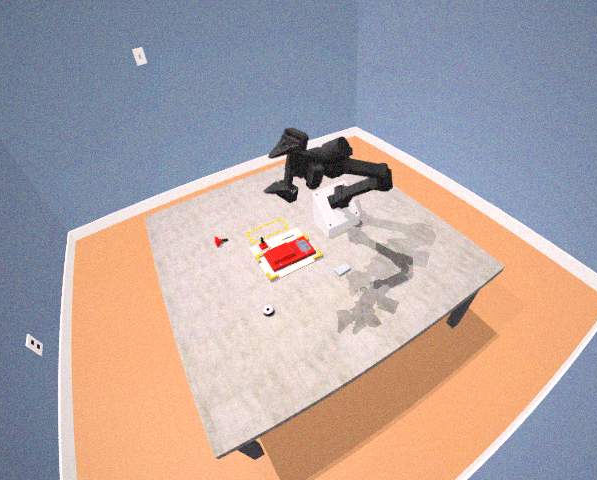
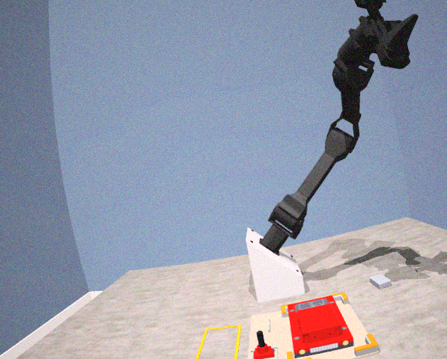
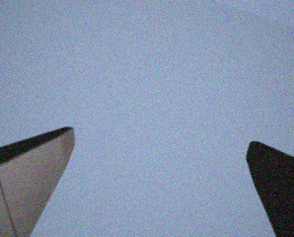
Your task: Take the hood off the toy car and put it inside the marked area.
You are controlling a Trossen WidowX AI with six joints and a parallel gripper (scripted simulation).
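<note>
Now: gripper tip 54 cm above the red hood, 26 cm to the left of it and 8 cm past it. Also, from my gripper tip: black-and-white wheel (58 cm below, 7 cm ahead, 4 cm to the right).
</note>
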